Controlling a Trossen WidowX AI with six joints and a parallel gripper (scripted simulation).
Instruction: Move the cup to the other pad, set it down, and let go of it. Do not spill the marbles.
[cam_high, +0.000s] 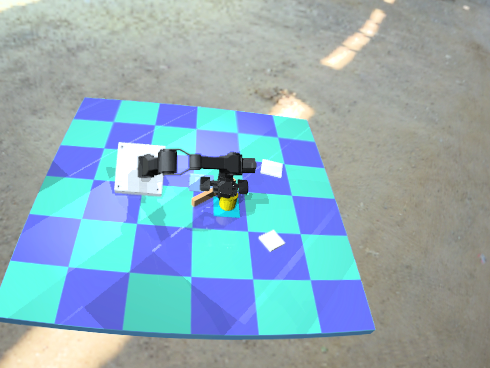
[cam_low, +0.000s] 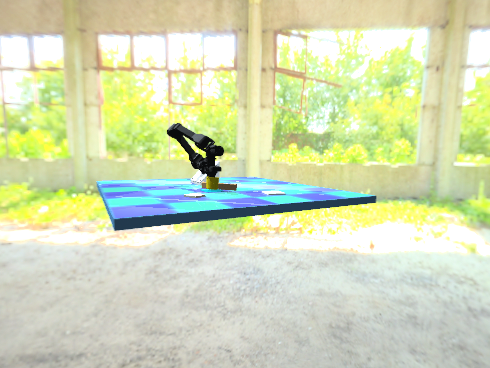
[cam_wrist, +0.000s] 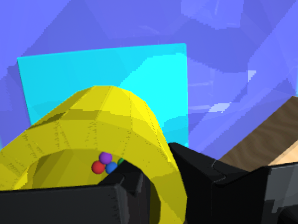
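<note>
Right now my gripper tip is 20 mm short of the yellow cup. Also, from my gripper tip: cyan pad: 50 mm below, 30 mm ahead; wooden bar: 60 mm to the left, 30 mm below, 30 mm behind.
</note>
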